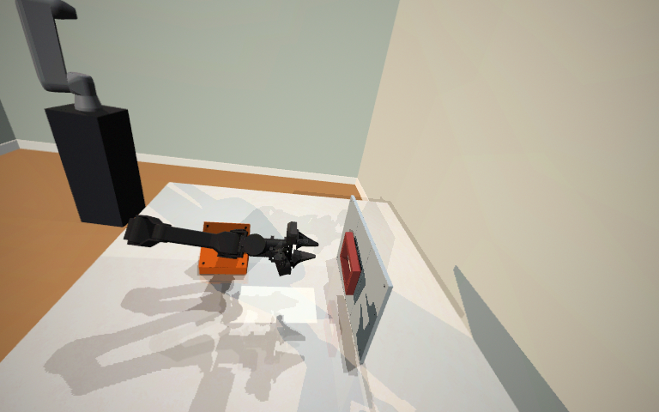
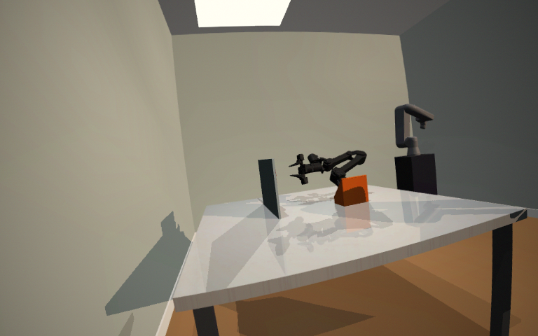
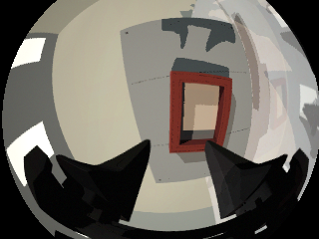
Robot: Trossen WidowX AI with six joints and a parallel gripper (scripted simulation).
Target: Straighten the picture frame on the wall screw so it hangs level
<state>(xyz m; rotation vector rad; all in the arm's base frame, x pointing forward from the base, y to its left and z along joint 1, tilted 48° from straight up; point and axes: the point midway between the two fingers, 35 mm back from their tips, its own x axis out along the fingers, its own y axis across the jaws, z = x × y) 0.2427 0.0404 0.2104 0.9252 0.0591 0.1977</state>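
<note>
My gripper tip is 12 cm short of the red picture frame, 5 cm above it and 3 cm to the right of it. Round my gripper tip: grey wall panel: 14 cm ahead, 7 cm below, 2 cm to the left.
</note>
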